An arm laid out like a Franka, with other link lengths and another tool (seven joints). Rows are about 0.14 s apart.
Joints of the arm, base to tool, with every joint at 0 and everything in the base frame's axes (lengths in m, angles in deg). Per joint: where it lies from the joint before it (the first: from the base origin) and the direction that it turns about. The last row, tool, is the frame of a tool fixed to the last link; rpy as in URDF.
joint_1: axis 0 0 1 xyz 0 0 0.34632
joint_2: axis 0 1 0 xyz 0 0 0
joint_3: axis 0 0 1 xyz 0 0 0.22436
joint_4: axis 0 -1 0 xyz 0.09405 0 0
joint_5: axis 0 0 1 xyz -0.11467 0 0.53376
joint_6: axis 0 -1 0 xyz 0 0 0
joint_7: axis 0 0 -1 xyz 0.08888 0 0
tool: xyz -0.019 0.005 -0.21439 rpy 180 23.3 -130.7
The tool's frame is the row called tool.
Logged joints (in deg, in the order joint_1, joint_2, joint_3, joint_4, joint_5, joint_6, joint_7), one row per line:
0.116, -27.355, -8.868, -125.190, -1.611, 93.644, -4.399
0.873, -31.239, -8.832, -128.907, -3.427, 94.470, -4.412
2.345, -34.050, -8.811, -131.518, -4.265, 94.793, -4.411
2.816, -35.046, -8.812, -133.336, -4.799, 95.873, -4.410
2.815, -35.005, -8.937, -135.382, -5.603, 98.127, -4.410
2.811, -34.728, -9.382, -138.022, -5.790, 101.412, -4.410
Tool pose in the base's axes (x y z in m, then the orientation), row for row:
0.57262, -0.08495, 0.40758, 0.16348, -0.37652, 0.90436, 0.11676
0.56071, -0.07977, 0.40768, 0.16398, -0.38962, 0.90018, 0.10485
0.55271, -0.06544, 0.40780, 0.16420, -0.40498, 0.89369, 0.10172
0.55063, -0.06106, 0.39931, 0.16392, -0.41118, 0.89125, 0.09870
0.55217, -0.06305, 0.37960, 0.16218, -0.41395, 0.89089, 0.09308
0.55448, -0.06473, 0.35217, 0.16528, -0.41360, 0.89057, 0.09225
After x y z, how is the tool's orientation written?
As a quaternion, w x y z.
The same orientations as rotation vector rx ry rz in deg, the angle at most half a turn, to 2 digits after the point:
-61.52, 147.75, 19.08
-63.64, 147.03, 17.13
-66.14, 145.95, 16.61
-67.16, 145.58, 16.12
-67.68, 145.66, 15.22
-67.51, 145.36, 15.06

